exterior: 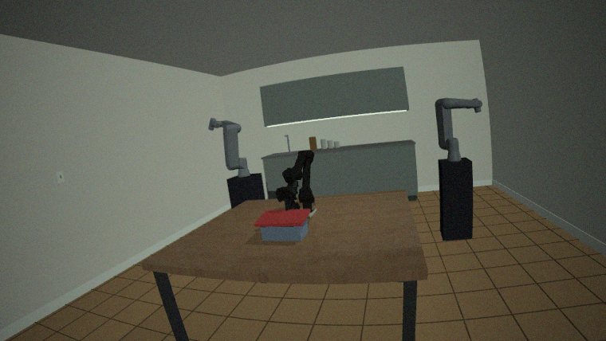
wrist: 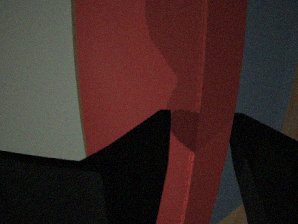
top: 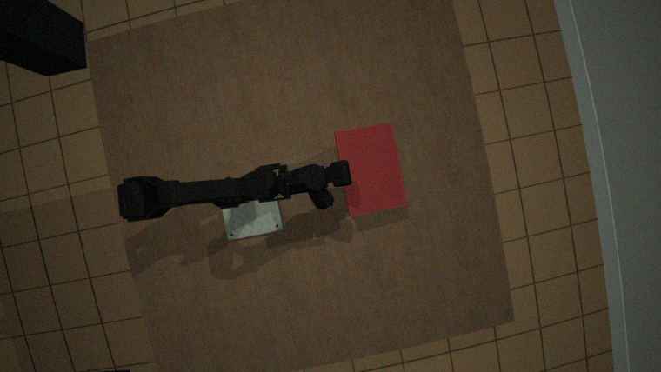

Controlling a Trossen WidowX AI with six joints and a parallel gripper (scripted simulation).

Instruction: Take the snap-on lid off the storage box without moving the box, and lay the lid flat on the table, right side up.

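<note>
The red lid lies 8 cm ahead of my gripper tip. The rest, counted from my gripper tip: storage box: 7 cm ahead, 6 cm below.
</note>
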